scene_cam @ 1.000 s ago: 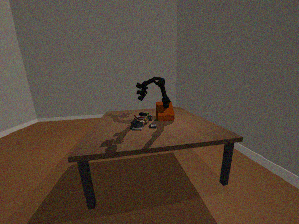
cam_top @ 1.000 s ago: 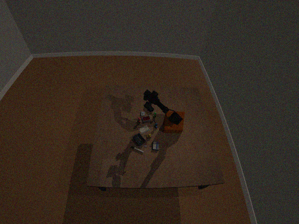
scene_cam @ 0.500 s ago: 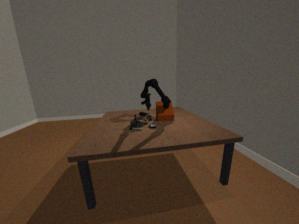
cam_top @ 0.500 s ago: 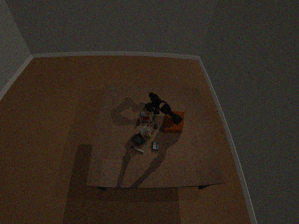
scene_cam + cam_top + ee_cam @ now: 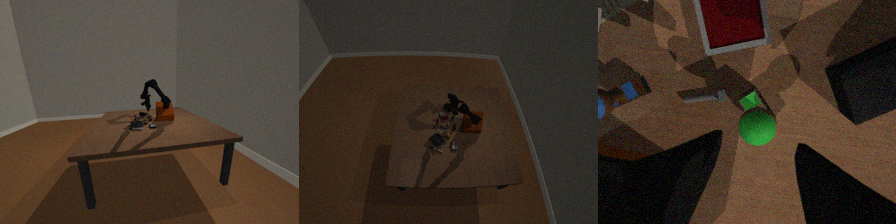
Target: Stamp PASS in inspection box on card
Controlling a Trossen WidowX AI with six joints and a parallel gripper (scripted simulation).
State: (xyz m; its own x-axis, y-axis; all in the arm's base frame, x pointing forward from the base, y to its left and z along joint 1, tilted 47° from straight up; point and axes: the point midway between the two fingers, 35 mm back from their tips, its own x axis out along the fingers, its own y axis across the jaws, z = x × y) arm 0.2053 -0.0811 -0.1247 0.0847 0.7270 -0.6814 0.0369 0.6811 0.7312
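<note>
Now: gripper tip 6 cm above the green-knobbed stamp. Round my gripper tip: small grey bolt 8 cm below, 5 cm to the left; dark block 12 cm to the right, 7 cm below, 5 cm ahead; red ink pad 10 cm ahead, 8 cm below, 4 cm to the left.
</note>
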